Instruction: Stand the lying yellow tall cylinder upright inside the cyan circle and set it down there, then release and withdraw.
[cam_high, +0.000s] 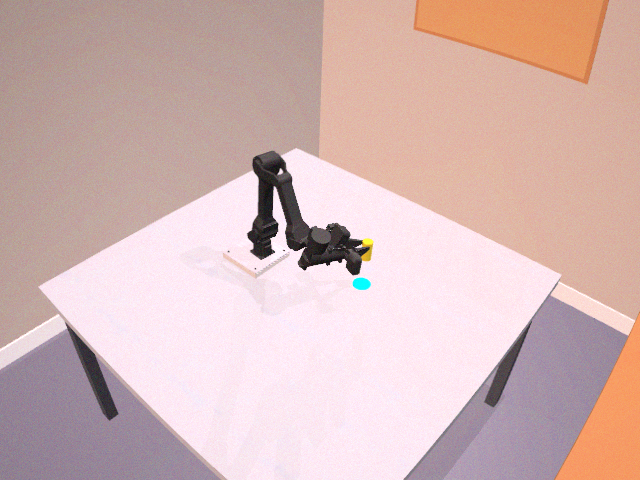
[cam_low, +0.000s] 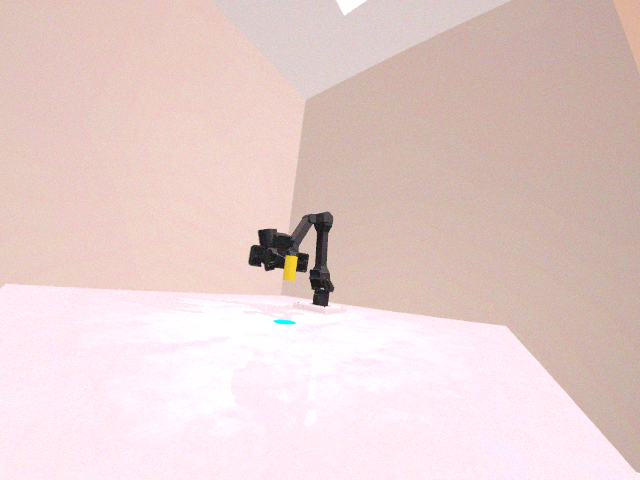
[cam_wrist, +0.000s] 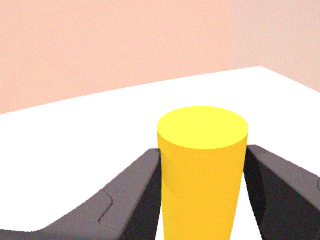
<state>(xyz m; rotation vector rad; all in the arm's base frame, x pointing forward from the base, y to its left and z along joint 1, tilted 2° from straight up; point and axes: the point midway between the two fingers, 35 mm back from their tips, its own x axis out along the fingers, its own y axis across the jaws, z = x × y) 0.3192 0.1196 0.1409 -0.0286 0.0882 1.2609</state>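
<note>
Right now my gripper tip is 16 cm above the cyan circle. Also, from my gripper tip: yellow cylinder 2 cm below.
</note>
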